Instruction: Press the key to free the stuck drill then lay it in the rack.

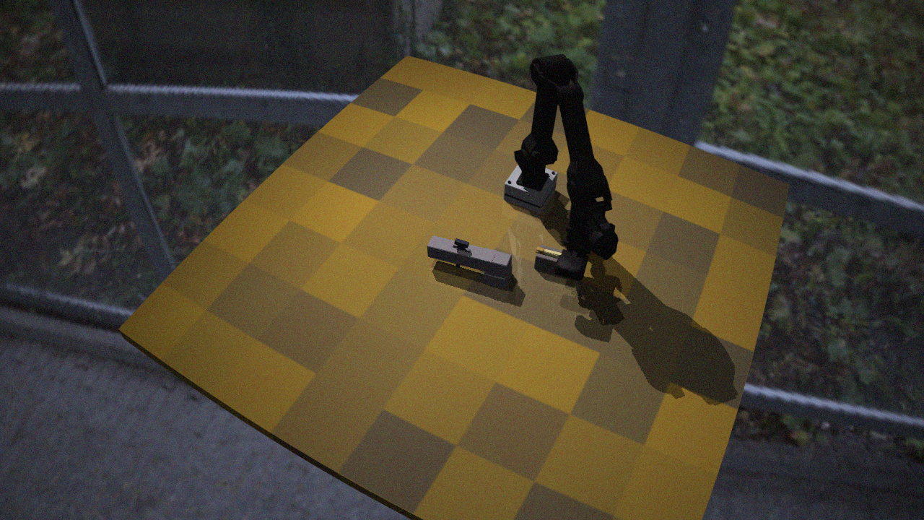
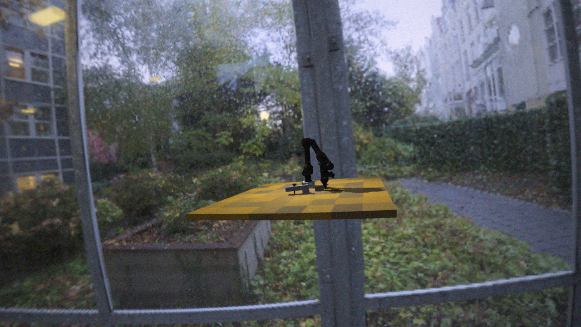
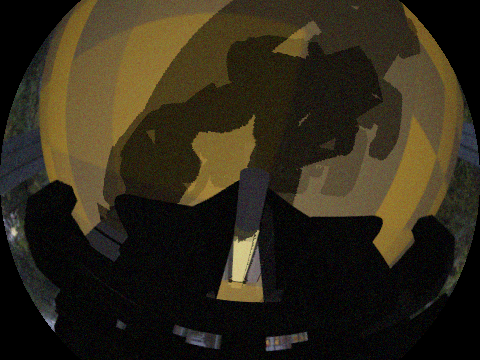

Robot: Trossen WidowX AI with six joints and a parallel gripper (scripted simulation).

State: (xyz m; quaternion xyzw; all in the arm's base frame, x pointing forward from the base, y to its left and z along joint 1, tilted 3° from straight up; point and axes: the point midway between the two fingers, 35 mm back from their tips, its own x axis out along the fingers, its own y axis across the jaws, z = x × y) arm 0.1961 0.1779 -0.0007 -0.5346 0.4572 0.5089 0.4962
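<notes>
Right now the drill is 4 cm to the right of my gripper tip and 3 cm above it. From my gripper tip the other things lie so: grey block: 21 cm to the right, 9 cm ahead, 3 cm above; dark t-shaped key: 24 cm to the right, 9 cm ahead, 4 cm above; grey rack: 5 cm to the right, 1 cm above.
</notes>
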